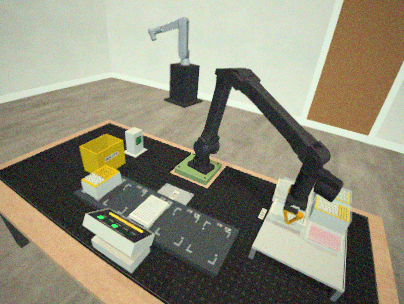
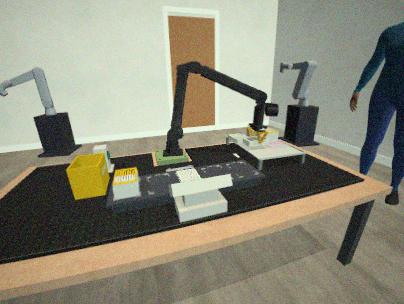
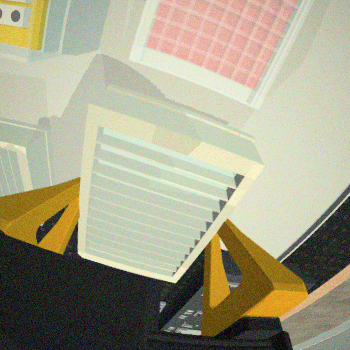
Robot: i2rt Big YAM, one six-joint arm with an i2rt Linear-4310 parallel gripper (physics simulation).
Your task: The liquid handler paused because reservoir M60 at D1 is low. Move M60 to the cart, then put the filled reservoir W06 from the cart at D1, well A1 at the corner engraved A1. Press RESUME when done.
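Pixels of known places: gripper, fingertip midpoint: (image 1: 289,215) (image 2: 255,141) (image 3: 150,199); arm's base, origin of the base link: (image 1: 200,166) (image 2: 173,153).
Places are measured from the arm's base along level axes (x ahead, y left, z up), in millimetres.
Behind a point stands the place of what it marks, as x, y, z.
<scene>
My gripper (image 1: 293,216) @[109, 487, 80] (image 2: 257,136) @[109, 487, 80] (image 3: 150,199) @[109, 487, 80] is over the white cart (image 1: 291,250) @[216, 545, 44] (image 2: 273,152) @[209, 550, 44] (image 3: 305,121) @[185, 577, 44]. Its orange fingers are shut on the long sides of a pale ribbed reservoir (image 3: 156,180) @[104, 511, 91] (image 2: 251,141) @[155, 439, 98]. The reservoir is slightly tilted and throws a shadow on the cart top. I cannot read its label. A second ribbed reservoir (image 3: 14,167) @[4, 452, 71] (image 1: 285,185) @[-62, 412, 74] sits on the cart just to the side.
On the cart are a pink well plate (image 1: 324,236) @[95, 620, 57] (image 3: 222,38) @[103, 590, 52] and a yellow-topped tip box (image 1: 335,208) @[-6, 617, 114] (image 3: 21,21) @[32, 564, 114]. On the deck are a white well plate (image 1: 149,209) @[400, 69, 43] and a tip box (image 1: 101,179) @[458, -142, 99]. The control panel (image 1: 116,229) @[561, 114, 113] and a yellow waste bin (image 1: 101,151) @[363, -295, 118] stand nearby.
</scene>
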